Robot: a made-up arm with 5 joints. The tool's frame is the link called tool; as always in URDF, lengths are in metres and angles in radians. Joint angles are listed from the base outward.
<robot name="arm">
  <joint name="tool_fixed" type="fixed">
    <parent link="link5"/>
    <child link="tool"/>
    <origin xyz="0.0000 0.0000 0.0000" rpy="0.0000 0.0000 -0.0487"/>
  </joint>
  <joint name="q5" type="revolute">
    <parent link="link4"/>
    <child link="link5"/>
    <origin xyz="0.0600 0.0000 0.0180" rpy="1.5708 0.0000 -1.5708"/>
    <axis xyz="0 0 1"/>
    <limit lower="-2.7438" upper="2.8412"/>
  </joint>
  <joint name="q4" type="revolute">
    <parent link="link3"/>
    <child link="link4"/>
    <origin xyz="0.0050 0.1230 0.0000" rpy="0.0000 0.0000 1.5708"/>
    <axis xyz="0 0 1"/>
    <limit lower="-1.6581" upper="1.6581"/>
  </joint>
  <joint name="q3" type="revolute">
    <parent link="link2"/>
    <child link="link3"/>
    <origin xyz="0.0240 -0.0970 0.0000" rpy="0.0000 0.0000 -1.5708"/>
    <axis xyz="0 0 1"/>
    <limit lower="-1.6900" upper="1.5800"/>
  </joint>
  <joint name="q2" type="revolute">
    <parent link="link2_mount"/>
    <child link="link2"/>
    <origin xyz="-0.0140 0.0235 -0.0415" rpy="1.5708 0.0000 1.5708"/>
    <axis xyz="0 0 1"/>
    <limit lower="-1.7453" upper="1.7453"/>
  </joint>
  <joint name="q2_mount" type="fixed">
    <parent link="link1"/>
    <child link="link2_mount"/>
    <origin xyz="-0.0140 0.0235 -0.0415"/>
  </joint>
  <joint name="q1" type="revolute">
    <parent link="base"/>
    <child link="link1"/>
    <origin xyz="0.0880 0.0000 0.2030" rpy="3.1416 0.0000 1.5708"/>
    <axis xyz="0 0 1"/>
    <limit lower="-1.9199" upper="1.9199"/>
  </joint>
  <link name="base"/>
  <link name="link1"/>
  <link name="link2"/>
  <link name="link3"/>
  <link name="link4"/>
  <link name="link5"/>
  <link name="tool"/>
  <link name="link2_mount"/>
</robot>
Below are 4 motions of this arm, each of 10 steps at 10 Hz.
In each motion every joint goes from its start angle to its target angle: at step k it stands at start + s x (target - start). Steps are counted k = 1, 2, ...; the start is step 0. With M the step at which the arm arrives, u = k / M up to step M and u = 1 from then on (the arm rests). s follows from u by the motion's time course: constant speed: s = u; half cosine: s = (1 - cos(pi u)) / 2; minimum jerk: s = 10 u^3 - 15 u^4 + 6 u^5.
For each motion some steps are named. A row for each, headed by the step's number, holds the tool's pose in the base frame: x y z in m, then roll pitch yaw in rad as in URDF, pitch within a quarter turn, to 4 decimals.
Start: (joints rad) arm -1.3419 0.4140 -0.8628 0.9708 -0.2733
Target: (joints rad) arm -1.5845 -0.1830 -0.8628 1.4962 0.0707
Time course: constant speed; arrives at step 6
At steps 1, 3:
1: 0.1455 0.2482 0.4099 0.4374 -1.0016 0.8756
3: 0.1218 0.2195 0.4388 0.2756 -1.0638 1.1504

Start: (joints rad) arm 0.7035 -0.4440 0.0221 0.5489 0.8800
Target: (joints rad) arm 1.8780 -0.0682 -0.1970 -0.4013 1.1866
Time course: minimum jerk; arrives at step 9
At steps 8, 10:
8: 0.0122 -0.2160 0.4584 -2.2763 -0.3412 -0.0160
10: 0.0093 -0.2151 0.4586 -2.2848 -0.3360 -0.0289

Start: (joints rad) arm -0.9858 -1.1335 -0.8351 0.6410 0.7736
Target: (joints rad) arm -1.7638 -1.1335 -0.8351 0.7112 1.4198
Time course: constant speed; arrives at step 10
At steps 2, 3, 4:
2: 0.0689 -0.0657 0.5183 -2.9458 -0.1679 -2.8709
3: 0.0742 -0.0666 0.5182 -2.9298 -0.1592 -2.8581
4: 0.0795 -0.0671 0.5181 -2.9141 -0.1491 -2.8450

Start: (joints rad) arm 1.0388 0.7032 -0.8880 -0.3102 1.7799
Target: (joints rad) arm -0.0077 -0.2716 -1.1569 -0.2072 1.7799
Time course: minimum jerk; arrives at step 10
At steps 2, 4, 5, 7, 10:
2: 0.2434 -0.2487 0.4170 -2.1377 0.1356 0.5067
4: 0.2685 -0.1672 0.4833 -2.4343 0.1048 0.7425
5: 0.2586 -0.1082 0.5204 -2.6416 0.0774 0.9146
7: 0.1891 -0.0268 0.5621 -3.0220 0.0193 1.2486
10: 0.1408 -0.0096 0.5682 3.0775 -0.0104 1.4184

